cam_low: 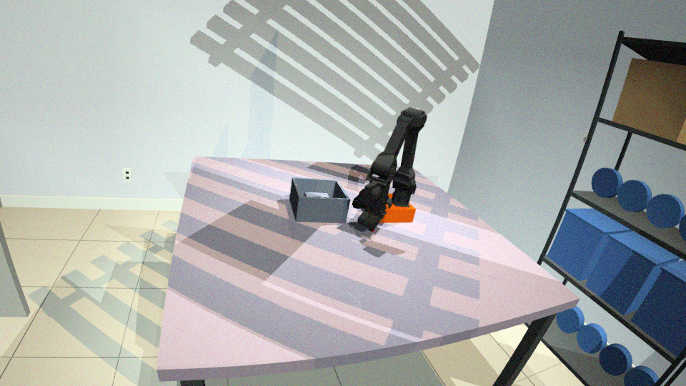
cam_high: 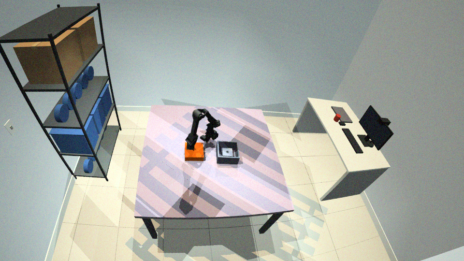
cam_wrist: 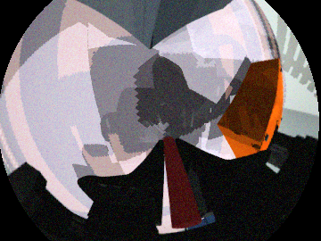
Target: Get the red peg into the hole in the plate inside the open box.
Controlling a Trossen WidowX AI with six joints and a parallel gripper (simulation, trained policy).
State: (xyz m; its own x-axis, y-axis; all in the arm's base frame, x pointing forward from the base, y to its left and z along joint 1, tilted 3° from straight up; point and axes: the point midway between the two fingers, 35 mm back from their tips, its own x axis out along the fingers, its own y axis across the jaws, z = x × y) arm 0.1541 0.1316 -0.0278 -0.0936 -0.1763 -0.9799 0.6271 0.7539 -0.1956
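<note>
My gripper tip is 190 mm short of the light plate, 150 mm to the left of it and 40 mm below it. Round my gripper tip: red peg 10 mm to the left, 40 mm above; then grey box 190 mm ahead, 150 mm to the right, 20 mm above.
</note>
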